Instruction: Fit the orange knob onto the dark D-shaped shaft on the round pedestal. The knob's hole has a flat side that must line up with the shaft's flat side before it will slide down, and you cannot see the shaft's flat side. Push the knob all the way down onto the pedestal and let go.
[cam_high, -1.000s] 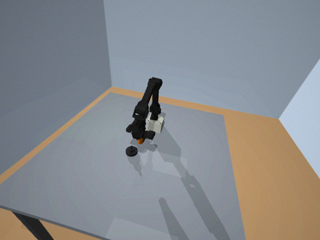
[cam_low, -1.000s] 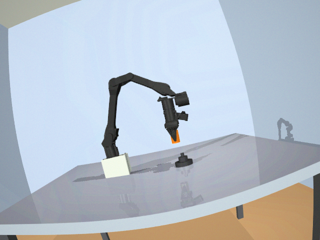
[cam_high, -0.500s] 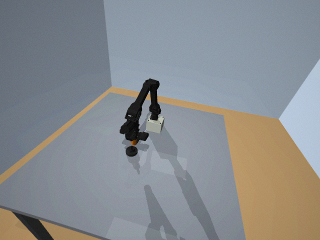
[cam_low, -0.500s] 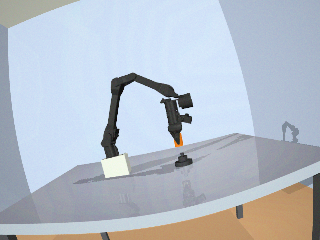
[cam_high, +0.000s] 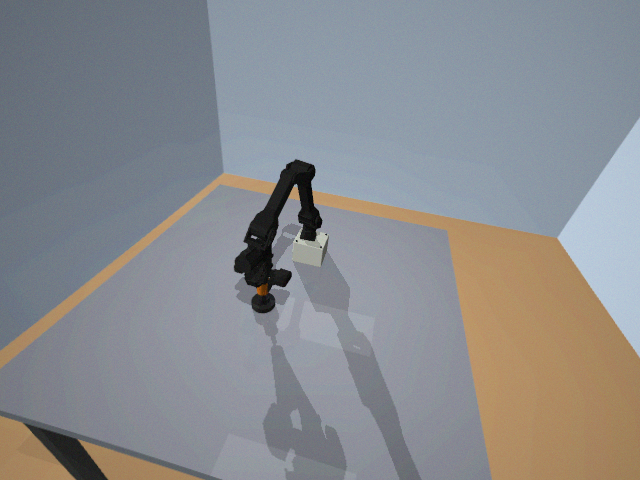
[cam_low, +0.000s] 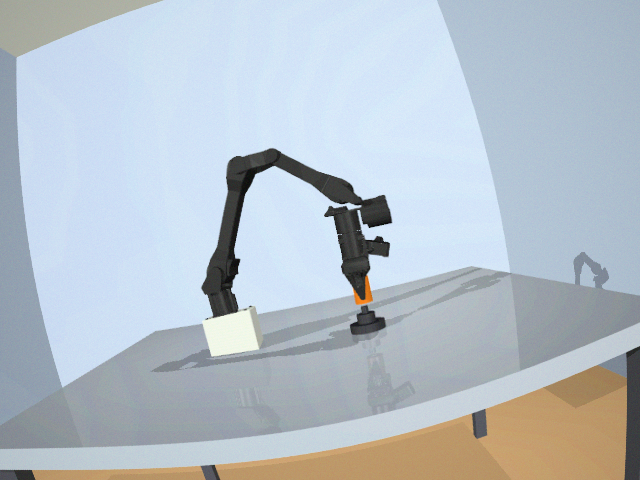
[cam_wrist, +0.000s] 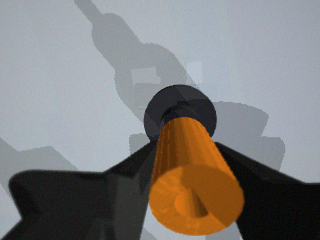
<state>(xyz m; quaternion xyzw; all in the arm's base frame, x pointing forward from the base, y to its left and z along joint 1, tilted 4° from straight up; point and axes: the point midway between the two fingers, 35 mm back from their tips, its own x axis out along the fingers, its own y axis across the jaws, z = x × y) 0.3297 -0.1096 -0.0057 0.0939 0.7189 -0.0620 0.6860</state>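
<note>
Now: the dark round pedestal 50 mm below my gripper tip. Round my gripper tip: orange knob: 20 mm above.
</note>
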